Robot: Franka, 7 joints.
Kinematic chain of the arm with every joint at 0, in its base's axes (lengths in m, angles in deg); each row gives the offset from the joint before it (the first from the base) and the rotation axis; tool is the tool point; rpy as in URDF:
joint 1: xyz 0 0 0.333 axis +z
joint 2: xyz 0 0 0 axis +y
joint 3: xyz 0 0 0.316 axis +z
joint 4: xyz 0.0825 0 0 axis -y
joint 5: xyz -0.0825 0 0.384 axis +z
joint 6: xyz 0 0 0 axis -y
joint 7: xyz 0.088 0 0 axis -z
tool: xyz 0 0 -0.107 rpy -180 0 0
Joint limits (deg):
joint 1: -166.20..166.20
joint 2: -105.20..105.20
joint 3: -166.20..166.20
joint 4: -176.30..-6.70
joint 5: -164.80..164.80
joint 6: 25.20..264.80
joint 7: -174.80..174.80
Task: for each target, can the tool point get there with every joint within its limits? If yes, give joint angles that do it. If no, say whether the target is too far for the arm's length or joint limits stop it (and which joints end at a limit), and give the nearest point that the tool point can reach.
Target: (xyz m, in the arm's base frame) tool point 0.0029 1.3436 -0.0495
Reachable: no: too far | nearest point 0.0018 0.8251 0.0981 | short by 0.539 m
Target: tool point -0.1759 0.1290 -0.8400
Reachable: no: too far | nearest point -0.2009 0.1473 -0.3597 | short by 0.481 m
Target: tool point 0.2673 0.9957 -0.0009
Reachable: no: too far | nearest point 0.2116 0.7882 0.0687 | short by 0.226 m
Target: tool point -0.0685 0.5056 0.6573
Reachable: yes | joints 54.14 -11.18 44.81 -97.05 -28.15 90.15 -75.05
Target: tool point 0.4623 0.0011 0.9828
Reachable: yes | joints 91.22 10.21 -97.80 -56.39 -62.30 111.31 26.45
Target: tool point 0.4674 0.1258 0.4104
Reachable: yes | joints -27.69 14.92 57.45 -138.75 45.00 242.43 -59.44
